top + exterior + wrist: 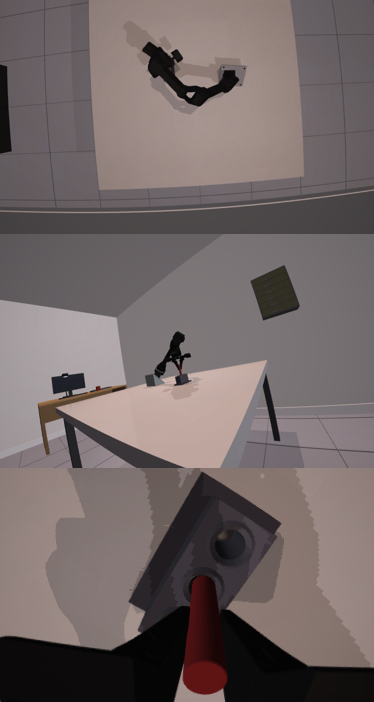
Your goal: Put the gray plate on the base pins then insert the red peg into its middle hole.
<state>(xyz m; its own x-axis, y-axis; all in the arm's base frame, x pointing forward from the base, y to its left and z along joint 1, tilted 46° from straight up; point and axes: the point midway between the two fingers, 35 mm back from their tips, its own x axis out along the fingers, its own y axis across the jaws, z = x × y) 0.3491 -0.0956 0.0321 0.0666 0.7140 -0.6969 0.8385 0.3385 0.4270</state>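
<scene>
Now: the red peg right at my gripper tip. The rest, counted from my gripper tip: gray plate: 5 cm below; then dark flat base: 9 cm below.
</scene>
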